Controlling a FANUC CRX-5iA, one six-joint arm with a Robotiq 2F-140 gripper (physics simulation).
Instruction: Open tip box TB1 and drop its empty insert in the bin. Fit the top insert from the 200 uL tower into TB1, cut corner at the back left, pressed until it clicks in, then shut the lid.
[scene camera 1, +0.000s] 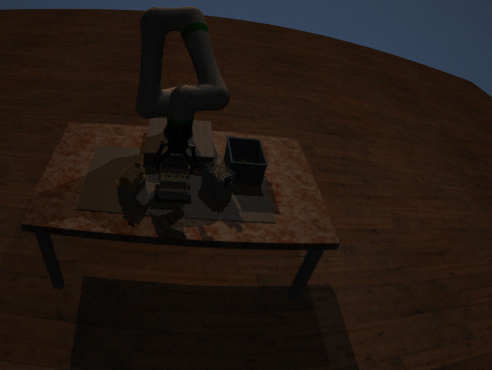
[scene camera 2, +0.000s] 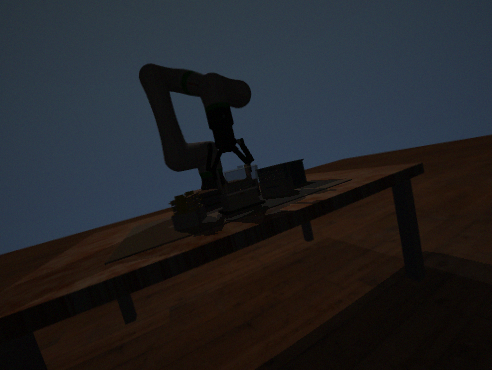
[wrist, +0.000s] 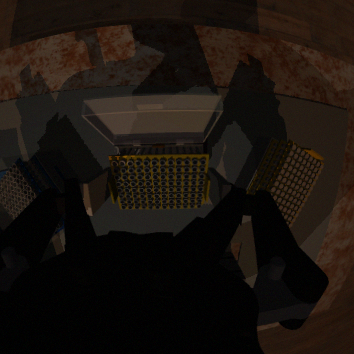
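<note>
My gripper (scene camera 1: 175, 169) (scene camera 2: 235, 176) (wrist: 159, 178) points down, shut on the yellow tip insert (scene camera 1: 174, 174) (wrist: 161, 184), one finger at each short side. The insert is full of tips and looks level, low over the body of tip box TB1 (scene camera 2: 242, 201). Some tip shafts show at its hinge side in the wrist view. The box's clear lid (scene camera 1: 173, 194) (scene camera 2: 236, 174) (wrist: 151, 120) stands open. Whether the insert is seated, and its cut corner, I cannot tell. The yellow 200 uL tower (scene camera 1: 131, 178) (scene camera 2: 187, 214) (wrist: 291, 182) stands beside the box.
A blue tip rack (scene camera 1: 219, 176) (wrist: 19, 190) stands on the box's other side. The dark bin (scene camera 1: 250, 174) (scene camera 2: 282, 179) stands beyond it. All stand on a grey mat (scene camera 1: 100, 195) (wrist: 320, 135) on the table (scene camera 1: 60, 200). The robot's base block (scene camera 1: 202, 132) is behind.
</note>
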